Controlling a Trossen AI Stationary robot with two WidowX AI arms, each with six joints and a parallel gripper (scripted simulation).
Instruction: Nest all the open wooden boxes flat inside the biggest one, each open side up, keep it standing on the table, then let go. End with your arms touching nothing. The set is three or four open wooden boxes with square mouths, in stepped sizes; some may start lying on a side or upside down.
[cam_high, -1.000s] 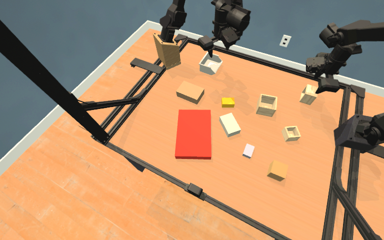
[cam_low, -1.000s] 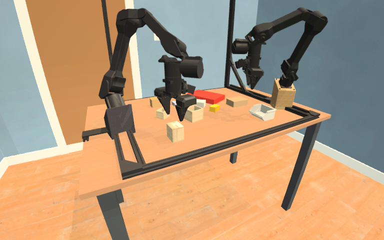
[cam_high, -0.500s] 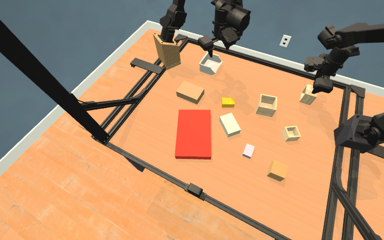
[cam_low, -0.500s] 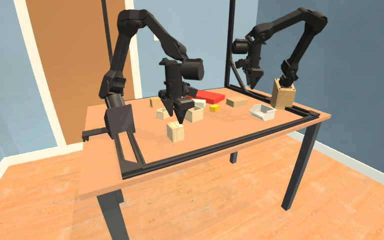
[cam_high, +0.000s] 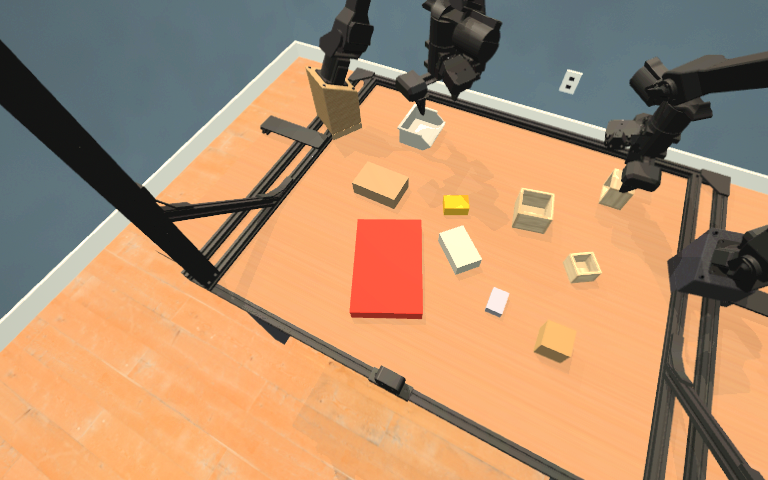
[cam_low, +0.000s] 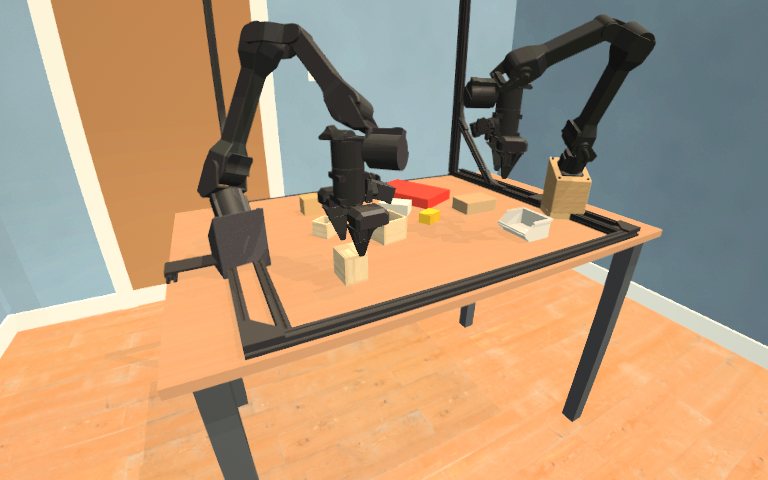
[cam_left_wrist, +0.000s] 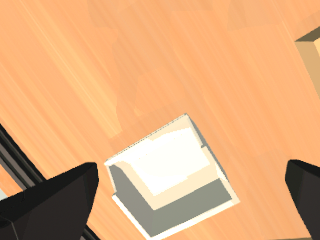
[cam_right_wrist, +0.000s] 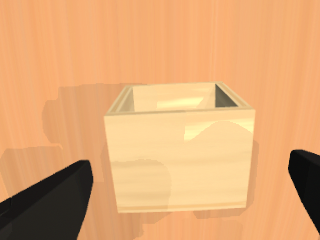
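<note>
The middle-sized wooden box lies 7 cm below my right hand and 1 cm to the right of it. From my right hand the other things lie so: yellow block (29 cm to the left, 22 cm behind, 9 cm below); smallest wooden box (23 cm behind, 9 cm below); biggest wooden box (16 cm behind, 13 cm to the left, 8 cm below).
</note>
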